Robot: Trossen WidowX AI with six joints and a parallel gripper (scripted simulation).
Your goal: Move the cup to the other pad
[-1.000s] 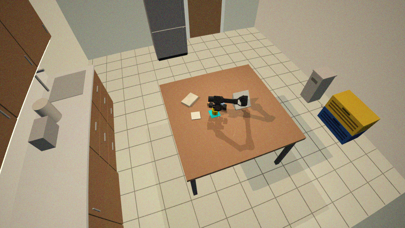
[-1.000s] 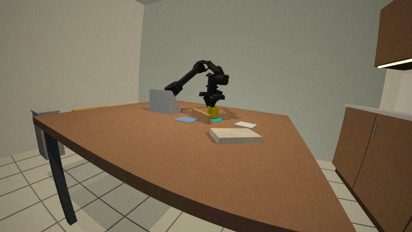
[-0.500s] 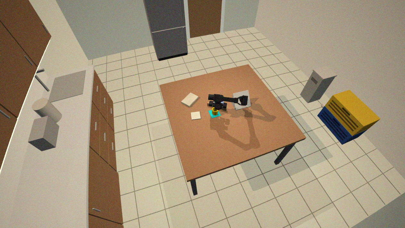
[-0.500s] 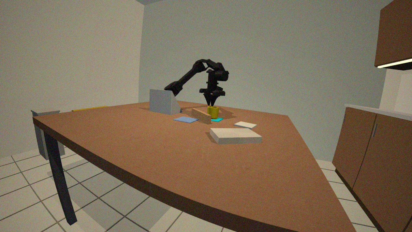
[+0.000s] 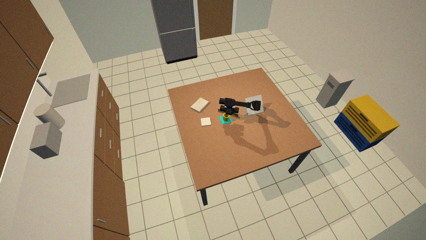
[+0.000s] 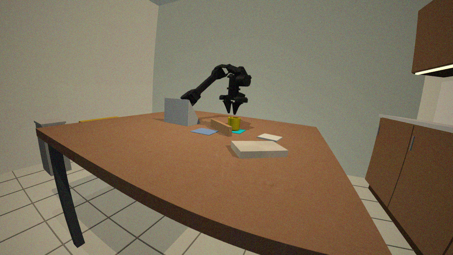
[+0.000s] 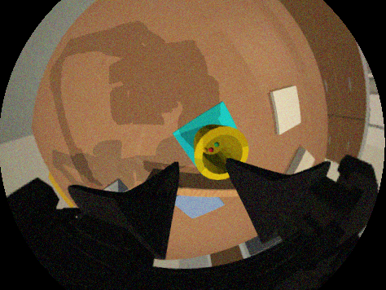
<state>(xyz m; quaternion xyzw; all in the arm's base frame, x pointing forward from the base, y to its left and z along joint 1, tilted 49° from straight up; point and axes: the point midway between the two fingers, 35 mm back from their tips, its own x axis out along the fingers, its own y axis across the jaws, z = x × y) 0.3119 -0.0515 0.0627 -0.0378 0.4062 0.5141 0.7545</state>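
The yellow cup is 2 cm ahead of my gripper tip, 2 cm to the right of it and 5 cm below it. Round my gripper tip: low wooden bar 3 cm behind, 8 cm to the right, 7 cm below; cyan pad 3 cm ahead, 2 cm to the right, 10 cm below; pale blue pad 10 cm behind, 14 cm to the right, 10 cm below.
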